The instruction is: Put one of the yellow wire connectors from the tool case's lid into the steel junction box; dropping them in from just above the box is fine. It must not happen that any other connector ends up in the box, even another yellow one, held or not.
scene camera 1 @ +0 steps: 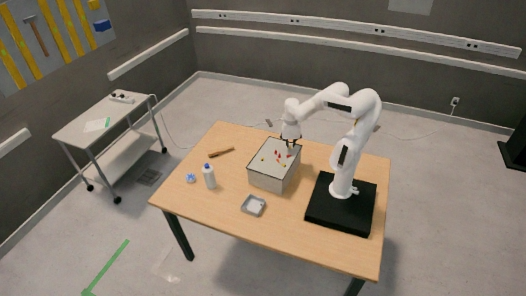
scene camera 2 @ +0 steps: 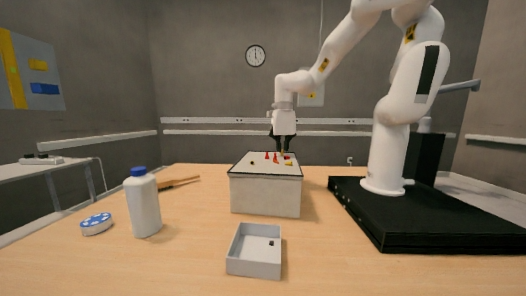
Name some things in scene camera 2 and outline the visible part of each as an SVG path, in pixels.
My gripper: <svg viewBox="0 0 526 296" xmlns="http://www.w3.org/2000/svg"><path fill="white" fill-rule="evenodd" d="M275 109L272 113L269 137L276 141L276 149L281 152L280 139L281 135L285 135L284 150L288 151L290 140L297 135L295 111L293 109Z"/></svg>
A tool case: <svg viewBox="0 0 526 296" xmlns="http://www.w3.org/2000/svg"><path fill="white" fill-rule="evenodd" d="M226 172L229 177L231 213L299 218L301 184L304 174L295 152L283 152L284 155L280 155L281 152L248 150Z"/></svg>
A white bottle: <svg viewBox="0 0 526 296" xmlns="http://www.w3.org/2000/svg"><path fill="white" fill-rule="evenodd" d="M135 167L130 170L131 177L123 182L133 236L135 238L146 238L156 234L163 226L157 180L154 175L147 174L146 167Z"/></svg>
